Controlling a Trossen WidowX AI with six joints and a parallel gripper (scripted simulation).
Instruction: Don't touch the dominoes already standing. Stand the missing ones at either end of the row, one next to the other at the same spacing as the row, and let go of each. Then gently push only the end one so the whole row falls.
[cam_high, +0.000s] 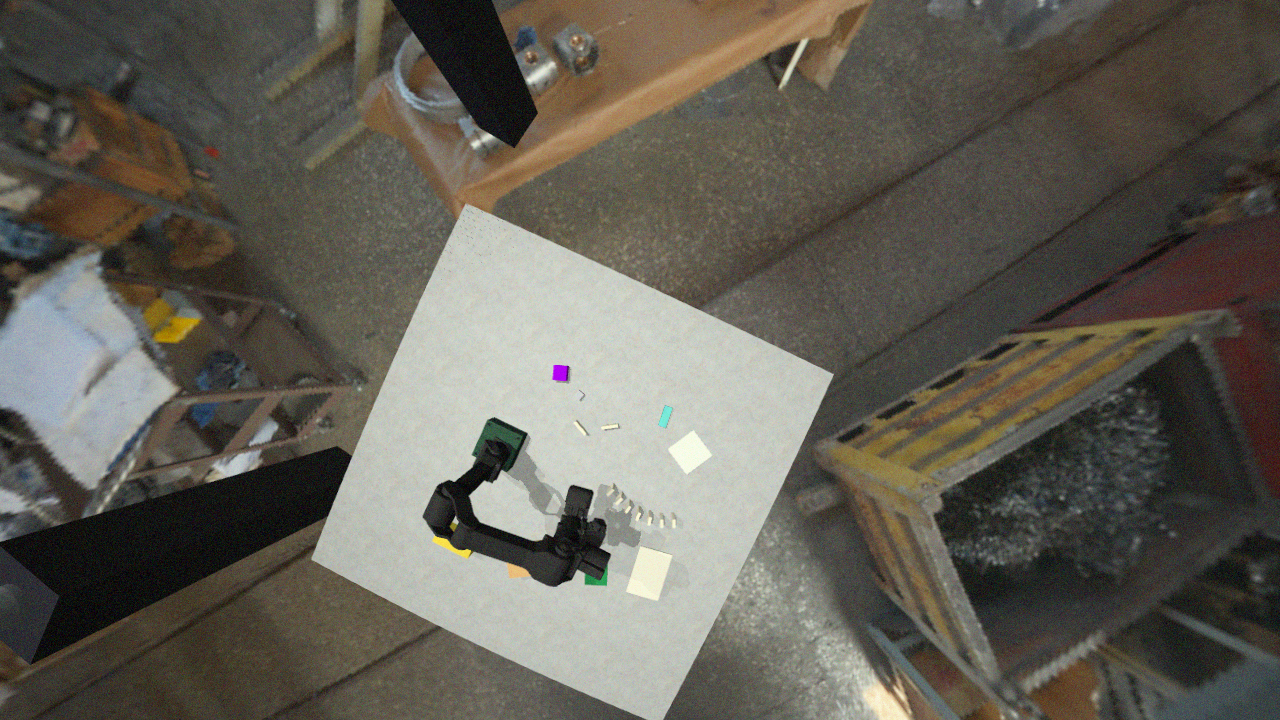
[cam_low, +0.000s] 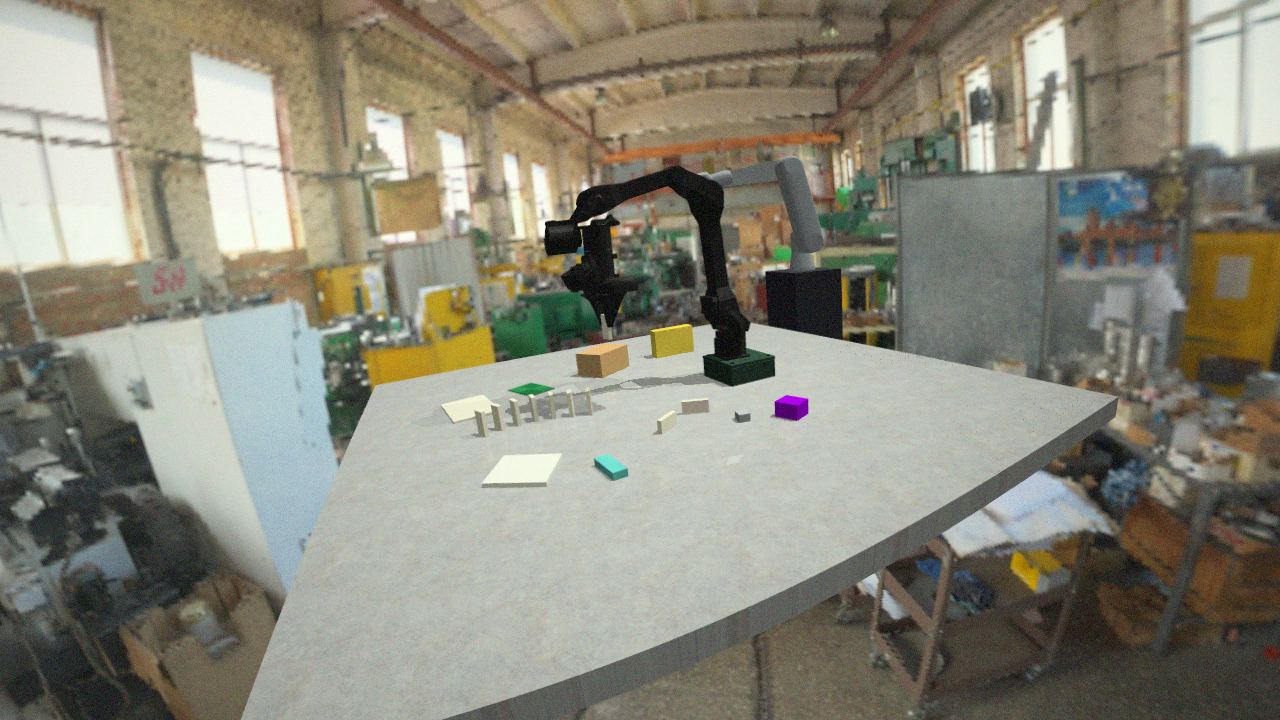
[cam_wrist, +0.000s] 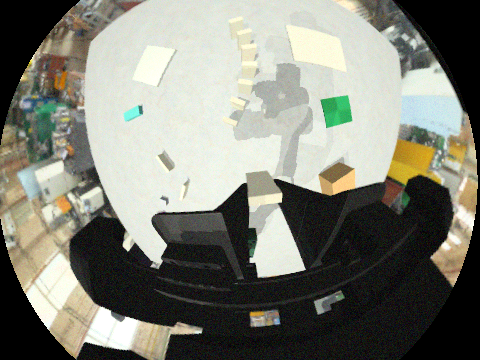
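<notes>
The teal block lies 9 cm ahead of my gripper tip, 33 cm to the left of it and 15 cm below it. Also, from my gripper tip: tan box (4 cm behind, 28 cm to the right, 13 cm below); grey cube (17 cm behind, 24 cm to the left, 15 cm below); green tile (16 cm ahead, 21 cm to the right, 16 cm below).
</notes>
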